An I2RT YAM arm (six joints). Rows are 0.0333 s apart.
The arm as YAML. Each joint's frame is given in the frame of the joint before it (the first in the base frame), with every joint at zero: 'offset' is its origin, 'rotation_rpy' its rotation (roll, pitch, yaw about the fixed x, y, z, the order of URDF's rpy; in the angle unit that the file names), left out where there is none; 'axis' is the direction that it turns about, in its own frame. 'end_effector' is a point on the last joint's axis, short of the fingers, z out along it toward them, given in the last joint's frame.
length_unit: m
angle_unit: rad
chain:
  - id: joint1
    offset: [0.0, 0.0, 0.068]
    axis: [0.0, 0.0, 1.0]
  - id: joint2
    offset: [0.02, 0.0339, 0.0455]
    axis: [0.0, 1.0, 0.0]
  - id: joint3
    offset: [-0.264, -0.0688, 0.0]
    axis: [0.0, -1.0, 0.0]
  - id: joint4
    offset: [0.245, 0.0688, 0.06]
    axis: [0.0, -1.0, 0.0]
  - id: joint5
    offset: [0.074, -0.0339, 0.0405]
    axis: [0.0, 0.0, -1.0]
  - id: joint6
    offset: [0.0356, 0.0, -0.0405]
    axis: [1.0, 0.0, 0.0]
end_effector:
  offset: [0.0, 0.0, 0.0]
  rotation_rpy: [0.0, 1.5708, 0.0]
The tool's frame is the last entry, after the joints.
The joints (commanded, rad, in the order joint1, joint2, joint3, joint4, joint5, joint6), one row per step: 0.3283 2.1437 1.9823 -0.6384 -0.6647 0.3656; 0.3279 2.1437 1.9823 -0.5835 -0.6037 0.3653; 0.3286 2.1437 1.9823 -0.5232 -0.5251 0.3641; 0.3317 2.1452 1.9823 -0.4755 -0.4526 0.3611; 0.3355 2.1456 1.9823 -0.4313 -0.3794 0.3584; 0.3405 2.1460 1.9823 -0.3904 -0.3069 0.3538; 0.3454 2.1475 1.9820 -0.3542 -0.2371 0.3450; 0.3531 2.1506 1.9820 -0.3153 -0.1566 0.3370; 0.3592 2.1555 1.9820 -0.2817 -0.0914 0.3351; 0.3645 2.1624 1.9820 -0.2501 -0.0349 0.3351; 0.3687 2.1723 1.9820 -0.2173 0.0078 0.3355; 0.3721 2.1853 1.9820 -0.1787 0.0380 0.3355; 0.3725 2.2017 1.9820 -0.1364 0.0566 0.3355; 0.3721 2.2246 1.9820 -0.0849 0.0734 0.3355
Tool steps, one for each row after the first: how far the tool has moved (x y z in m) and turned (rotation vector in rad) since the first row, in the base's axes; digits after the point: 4 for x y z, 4 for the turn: 0.0052 -0.0003 0.0031 -0.0227 -0.0659 -0.0439; 0.0108 -0.0005 0.0069 -0.0529 -0.1404 -0.1018; 0.0151 0.0002 0.0094 -0.0822 -0.2006 -0.1539; 0.0187 0.0009 0.0124 -0.1105 -0.2574 -0.2079; 0.0216 0.0020 0.0155 -0.1384 -0.3112 -0.2610; 0.0242 0.0031 0.0177 -0.1680 -0.3605 -0.3107; 0.0267 0.0052 0.0196 -0.2008 -0.4110 -0.3684; 0.0290 0.0069 0.0203 -0.2235 -0.4476 -0.4192; 0.0314 0.0087 0.0199 -0.2412 -0.4773 -0.4651; 0.0343 0.0105 0.0183 -0.2511 -0.5024 -0.5013; 0.0378 0.0126 0.0156 -0.2523 -0.5275 -0.5289; 0.0423 0.0138 0.0116 -0.2472 -0.5507 -0.5501; 0.0481 0.0152 0.0052 -0.2393 -0.5755 -0.5715
